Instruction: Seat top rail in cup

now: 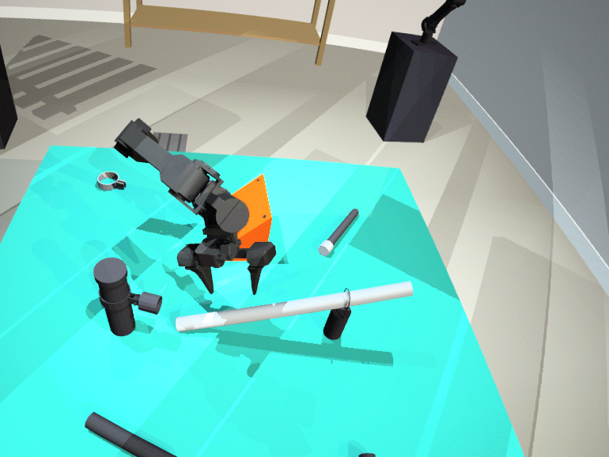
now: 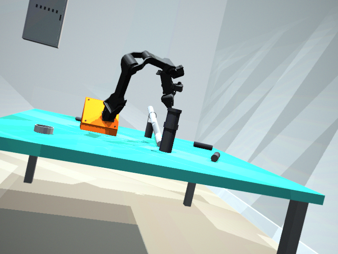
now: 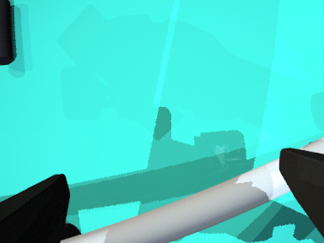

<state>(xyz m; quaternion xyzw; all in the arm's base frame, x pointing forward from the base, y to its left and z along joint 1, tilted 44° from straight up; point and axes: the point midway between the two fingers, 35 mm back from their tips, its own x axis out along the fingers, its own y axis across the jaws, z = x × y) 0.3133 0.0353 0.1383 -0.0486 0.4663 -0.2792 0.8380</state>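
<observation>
Right now my gripper tip is 18 cm to the left of the dark rail-end cup, 8 cm above it and 6 cm past it. Also, from my gripper tip: short dark post: 26 cm to the left, 10 cm below; dark pipe: 23 cm to the right, 20 cm ahead, 19 cm below.
</observation>
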